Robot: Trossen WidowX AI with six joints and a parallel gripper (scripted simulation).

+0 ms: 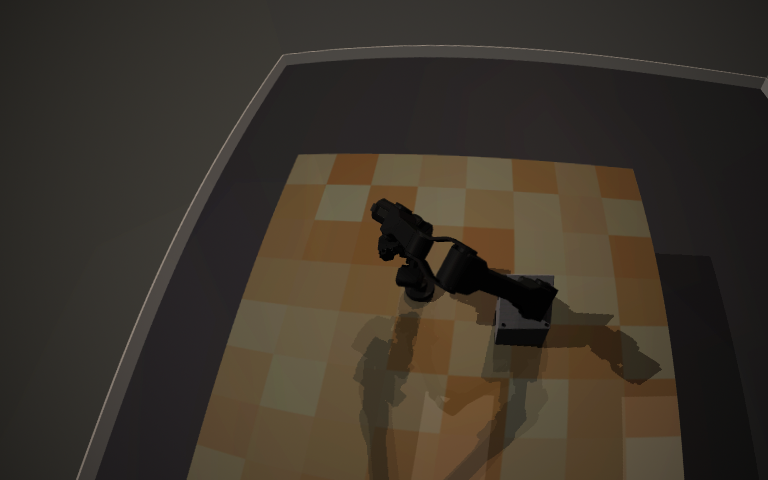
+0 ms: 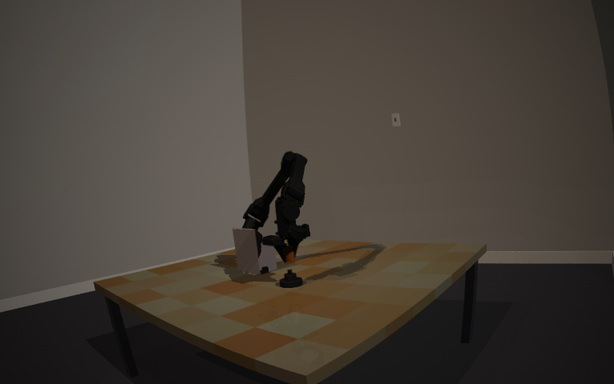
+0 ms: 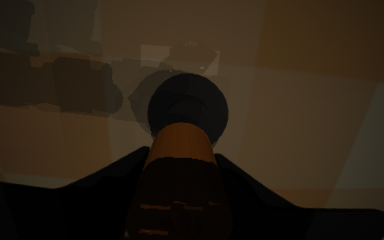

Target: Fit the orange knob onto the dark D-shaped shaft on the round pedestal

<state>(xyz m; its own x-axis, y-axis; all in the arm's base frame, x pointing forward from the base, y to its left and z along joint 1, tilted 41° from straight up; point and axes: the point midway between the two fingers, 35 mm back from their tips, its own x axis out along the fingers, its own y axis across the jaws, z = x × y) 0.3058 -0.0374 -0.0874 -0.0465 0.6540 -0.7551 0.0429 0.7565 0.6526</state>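
My gripper tip is now 10 mm to the left of the shaft pedestal and 60 mm above it. From my gripper tip the other things lie so: orange knob 20 mm above.
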